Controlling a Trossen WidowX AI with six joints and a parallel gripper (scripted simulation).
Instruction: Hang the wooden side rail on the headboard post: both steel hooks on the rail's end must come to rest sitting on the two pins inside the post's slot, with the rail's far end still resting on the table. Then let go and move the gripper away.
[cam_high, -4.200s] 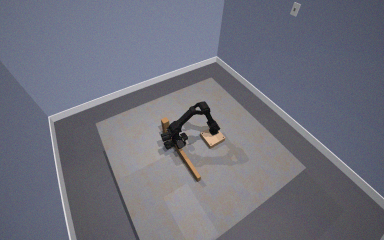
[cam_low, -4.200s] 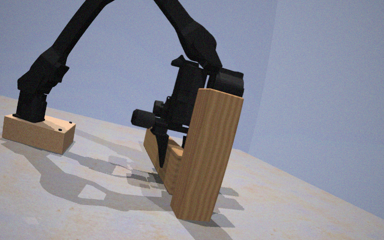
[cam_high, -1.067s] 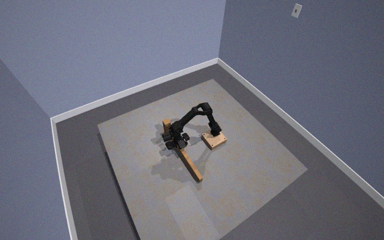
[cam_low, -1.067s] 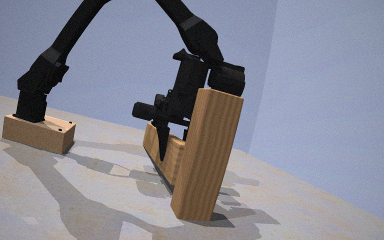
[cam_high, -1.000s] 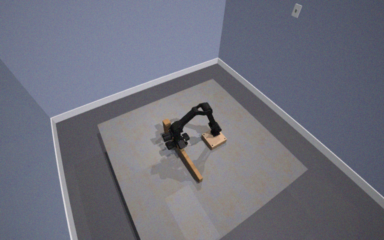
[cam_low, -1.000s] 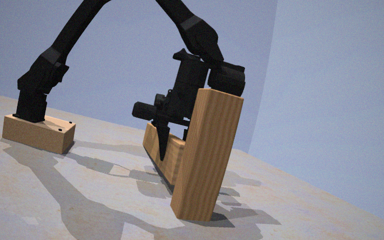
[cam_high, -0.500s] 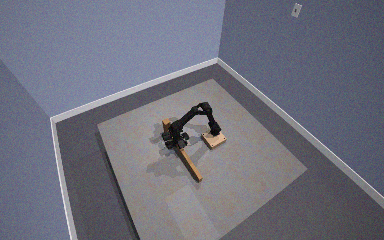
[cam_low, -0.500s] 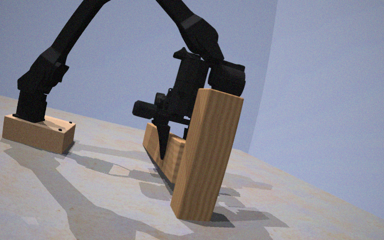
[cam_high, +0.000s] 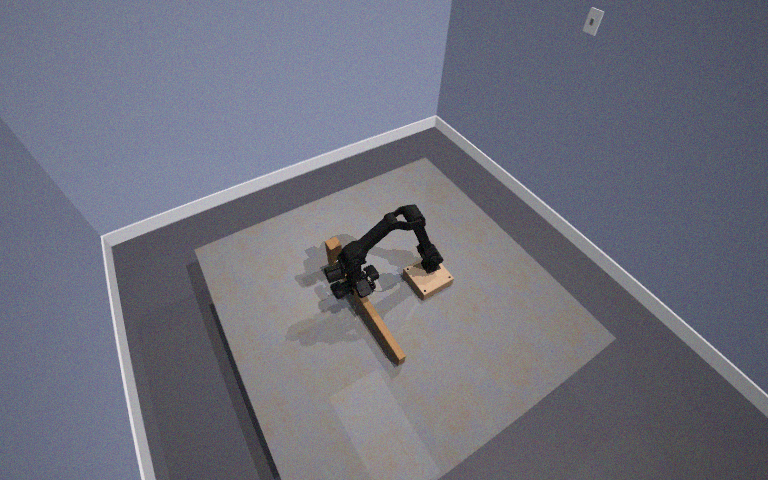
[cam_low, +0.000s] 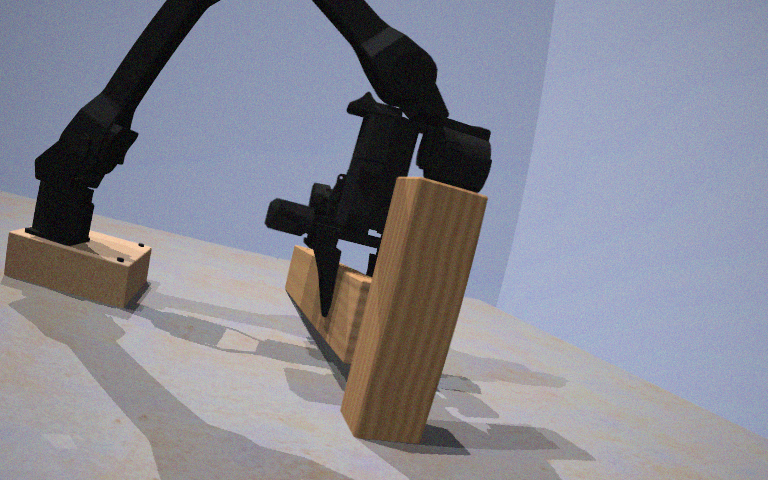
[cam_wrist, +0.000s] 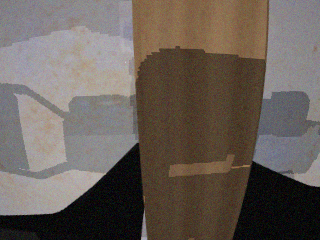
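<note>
My gripper tip is now 30 mm short of the headboard post, 170 mm to the left of it and 50 mm below it.
</note>
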